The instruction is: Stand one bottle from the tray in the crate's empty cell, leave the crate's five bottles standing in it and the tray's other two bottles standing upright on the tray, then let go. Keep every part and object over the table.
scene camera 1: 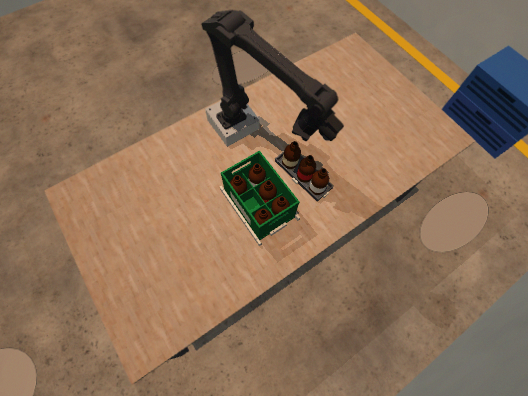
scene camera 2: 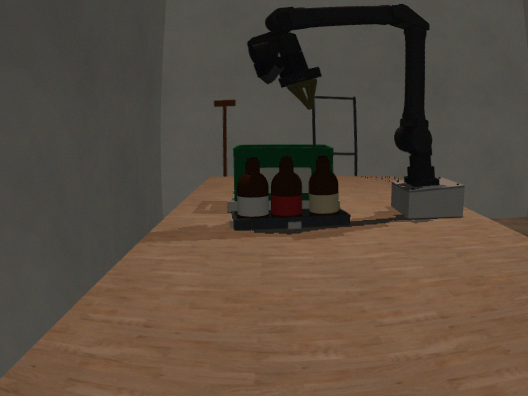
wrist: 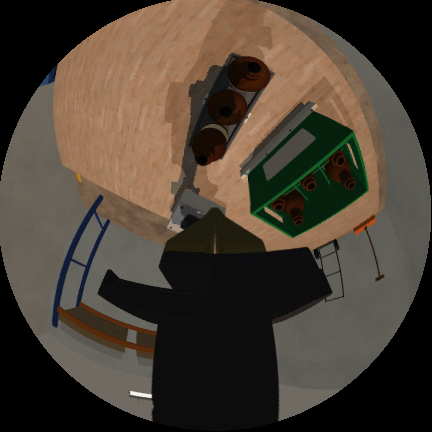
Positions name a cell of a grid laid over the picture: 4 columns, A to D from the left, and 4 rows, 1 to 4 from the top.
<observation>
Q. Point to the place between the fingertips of my gripper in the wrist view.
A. At B2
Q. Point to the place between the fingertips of my gripper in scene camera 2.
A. At C2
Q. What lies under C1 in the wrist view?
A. A red-label bottle.
</observation>
